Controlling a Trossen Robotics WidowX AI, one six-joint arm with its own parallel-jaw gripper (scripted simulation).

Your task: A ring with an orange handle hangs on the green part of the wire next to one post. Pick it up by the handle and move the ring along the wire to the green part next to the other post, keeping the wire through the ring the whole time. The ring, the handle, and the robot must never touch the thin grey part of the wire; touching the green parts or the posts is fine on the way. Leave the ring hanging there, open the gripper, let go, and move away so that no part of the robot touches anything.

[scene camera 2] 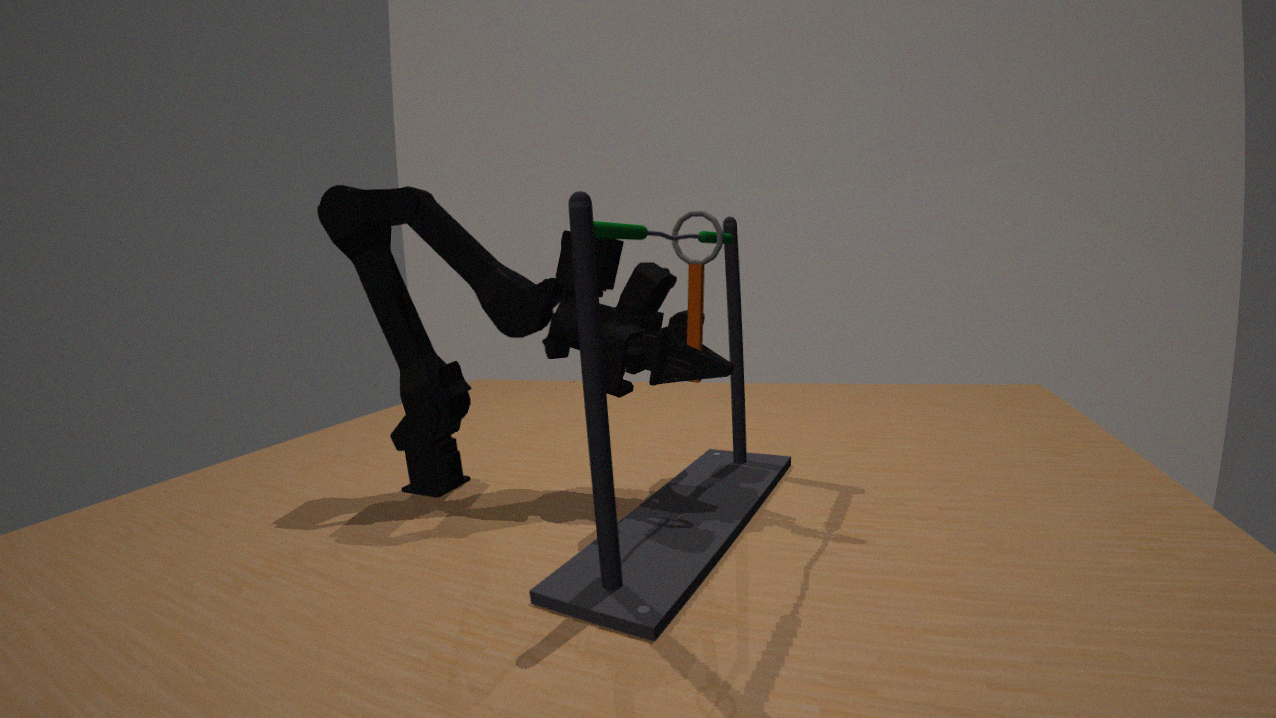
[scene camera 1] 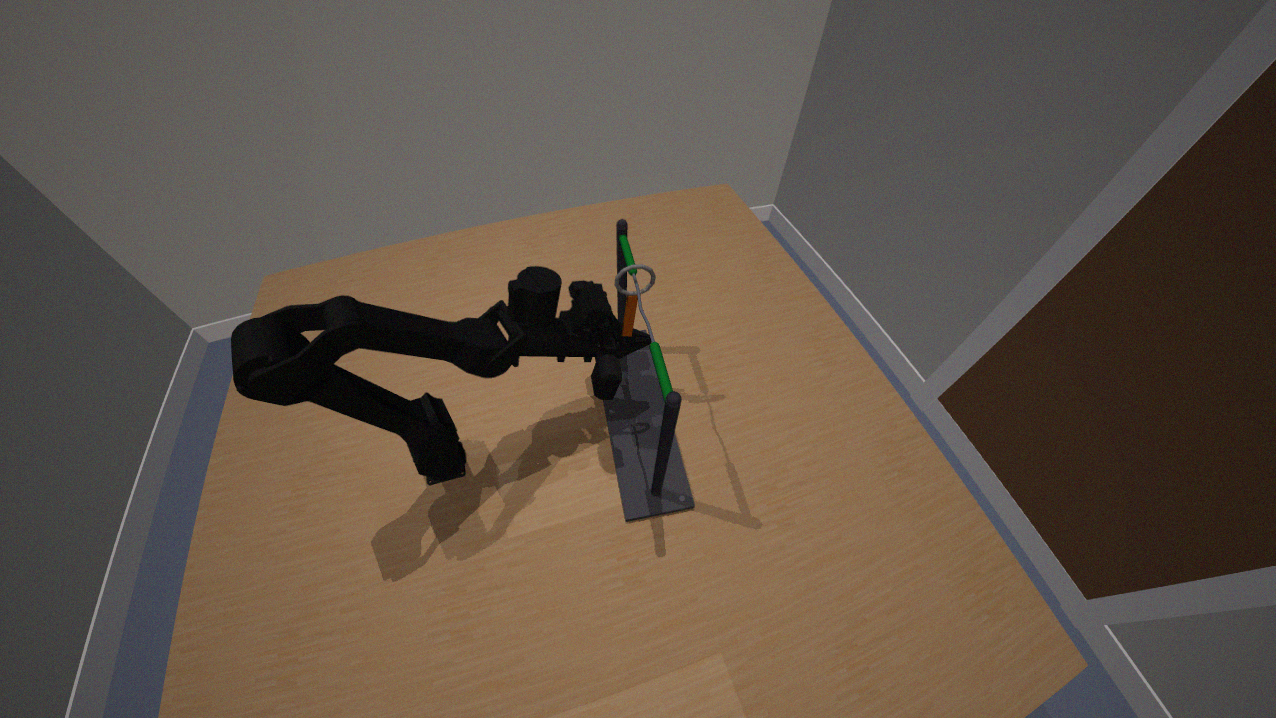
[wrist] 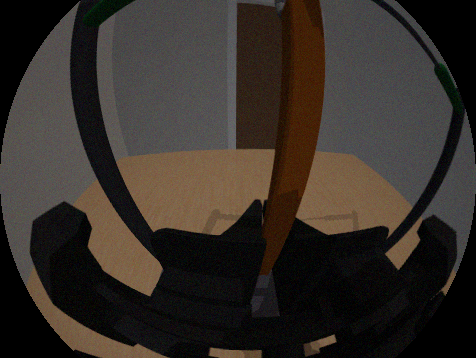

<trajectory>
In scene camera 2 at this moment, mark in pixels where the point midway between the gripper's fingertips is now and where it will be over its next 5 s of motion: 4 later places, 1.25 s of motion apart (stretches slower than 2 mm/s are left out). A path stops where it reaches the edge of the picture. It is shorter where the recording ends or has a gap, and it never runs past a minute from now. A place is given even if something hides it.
My gripper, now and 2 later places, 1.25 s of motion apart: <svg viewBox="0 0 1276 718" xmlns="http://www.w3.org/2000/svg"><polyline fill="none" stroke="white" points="731,370 742,371 700,366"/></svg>
</trajectory>
